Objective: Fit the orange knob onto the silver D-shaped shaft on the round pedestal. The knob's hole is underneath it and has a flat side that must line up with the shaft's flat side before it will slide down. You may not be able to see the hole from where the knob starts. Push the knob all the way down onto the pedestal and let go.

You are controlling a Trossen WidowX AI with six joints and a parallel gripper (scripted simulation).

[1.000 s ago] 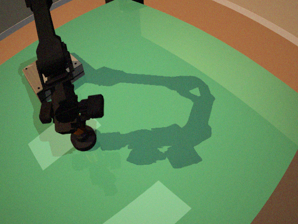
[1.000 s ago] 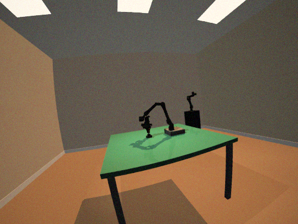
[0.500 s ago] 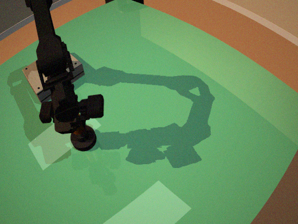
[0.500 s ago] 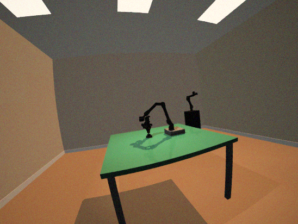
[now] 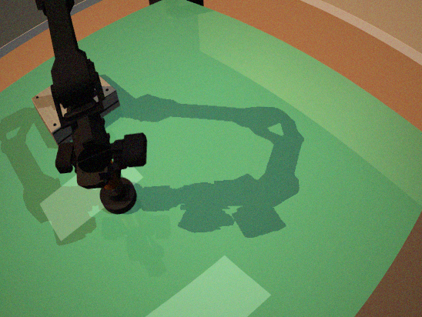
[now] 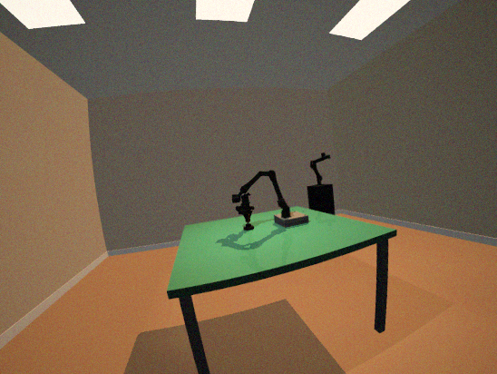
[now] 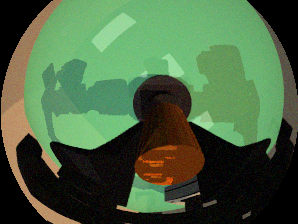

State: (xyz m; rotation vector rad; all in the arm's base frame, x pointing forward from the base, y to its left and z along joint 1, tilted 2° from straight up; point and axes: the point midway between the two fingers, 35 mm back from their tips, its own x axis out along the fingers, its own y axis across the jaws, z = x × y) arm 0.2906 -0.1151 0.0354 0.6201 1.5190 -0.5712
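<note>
Now: gripper tip 4 cm above the pedestal. From my gripper tip the other things lie so: orange knob: 3 cm above.
</note>
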